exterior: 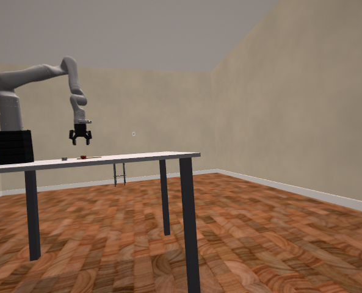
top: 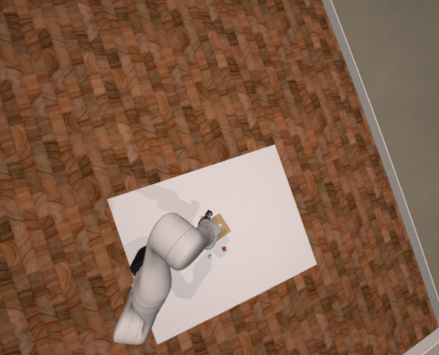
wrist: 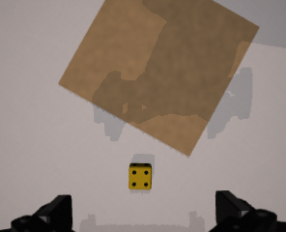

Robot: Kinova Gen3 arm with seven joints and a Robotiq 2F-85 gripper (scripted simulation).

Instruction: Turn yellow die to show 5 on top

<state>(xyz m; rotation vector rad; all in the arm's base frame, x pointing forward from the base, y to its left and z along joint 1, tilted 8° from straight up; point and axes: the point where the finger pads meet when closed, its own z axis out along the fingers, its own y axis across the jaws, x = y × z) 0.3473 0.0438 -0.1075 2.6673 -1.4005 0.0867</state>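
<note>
The yellow die lies 90 mm below my hand. Also, from my hand: white die: 70 mm behind, 240 mm to the right, 90 mm below; tan mat: 50 mm ahead, 100 mm to the right, 100 mm below; red die: 30 mm ahead, 240 mm to the right, 90 mm below.
</note>
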